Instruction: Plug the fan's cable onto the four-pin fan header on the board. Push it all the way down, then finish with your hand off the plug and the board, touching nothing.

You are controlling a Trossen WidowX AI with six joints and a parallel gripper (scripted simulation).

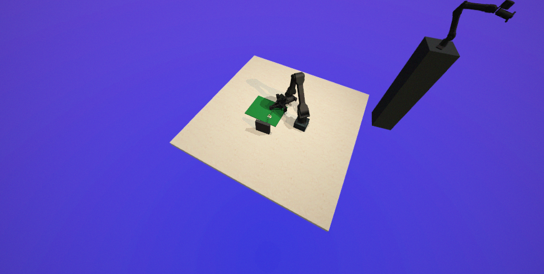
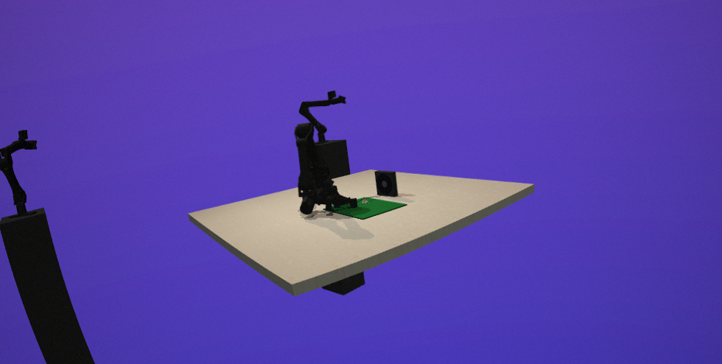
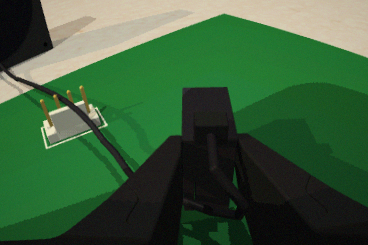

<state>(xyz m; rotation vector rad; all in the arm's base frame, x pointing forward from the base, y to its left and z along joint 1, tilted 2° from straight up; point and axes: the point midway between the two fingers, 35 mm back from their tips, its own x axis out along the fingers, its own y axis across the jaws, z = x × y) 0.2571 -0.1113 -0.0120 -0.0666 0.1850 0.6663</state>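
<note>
Now: gripper tip 1 cm short of the black fan plug, 1 cm to the right of it and 1 cm above it. From my gripper tip the other things lie so: green board: 5 cm ahead, 3 cm to the left, 5 cm below; black fan: 24 cm to the left, 2 cm above; header: 9 cm to the left, 4 cm below.
</note>
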